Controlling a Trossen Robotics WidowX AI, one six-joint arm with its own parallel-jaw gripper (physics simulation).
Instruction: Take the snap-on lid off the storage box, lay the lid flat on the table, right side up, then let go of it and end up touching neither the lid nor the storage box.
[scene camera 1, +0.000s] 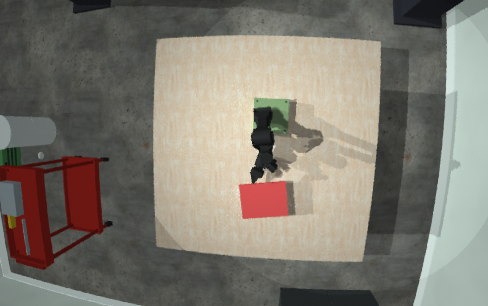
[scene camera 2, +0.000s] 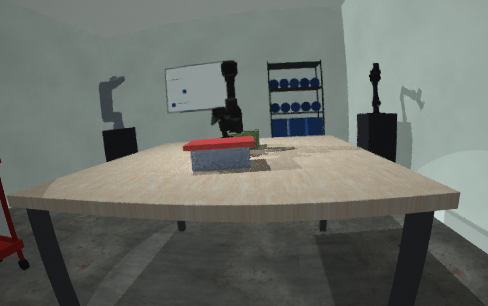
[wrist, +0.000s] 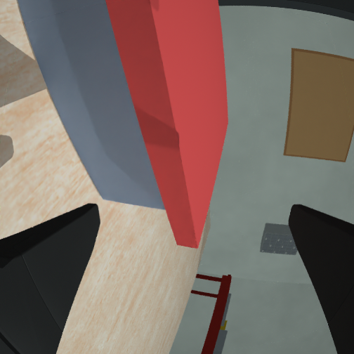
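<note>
The storage box (scene camera 2: 220, 159) (wrist: 85, 100) is blue-grey and stands on the table (scene camera 1: 200, 100) (scene camera 2: 325, 175) (wrist: 120, 280). Its red lid (scene camera 1: 264, 201) (scene camera 2: 220, 144) (wrist: 195, 100) sits on top, right side up and overhanging the box walls. In scene camera 1 the lid hides the box walls. My gripper (scene camera 1: 254, 179) (wrist: 198, 215) is open and empty, at the lid's long edge on the arm's side. In the wrist view one finger is on the table side and the other on the wall side, with the lid's near corner showing between them. Contact with the lid cannot be told.
The arm's green base block (scene camera 1: 280, 107) (scene camera 2: 250, 134) stands on the table behind the box. A red cart (scene camera 1: 44, 215) (wrist: 218, 310) stands on the floor beyond the table's left edge in scene camera 1. A shelf rack (scene camera 2: 295, 65) and a whiteboard (scene camera 2: 200, 85) are in the background.
</note>
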